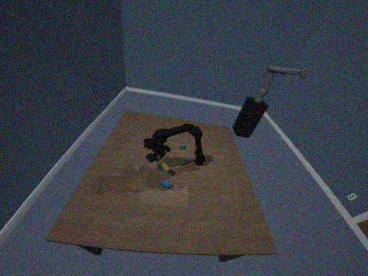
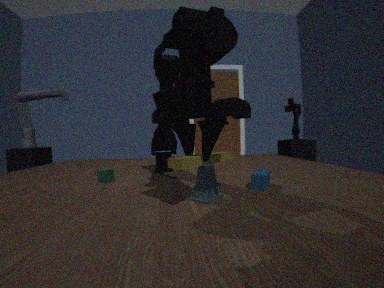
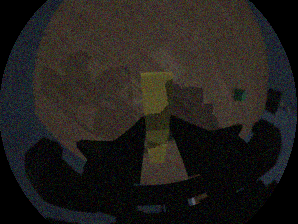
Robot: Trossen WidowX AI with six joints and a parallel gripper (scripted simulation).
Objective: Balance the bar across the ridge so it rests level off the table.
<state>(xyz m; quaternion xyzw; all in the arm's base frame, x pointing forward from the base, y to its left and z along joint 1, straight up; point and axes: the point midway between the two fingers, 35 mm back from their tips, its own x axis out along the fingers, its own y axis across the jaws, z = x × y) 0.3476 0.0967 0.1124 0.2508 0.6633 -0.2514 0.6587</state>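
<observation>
Now: gripper tip 20 mm to the right of the yellow bar and 20 mm past it. Also, from my gripper tip: blue cube: 160 mm to the left, 80 mm behind, 60 mm below; then dark green block: 260 mm to the right, 200 mm behind, 60 mm below.
</observation>
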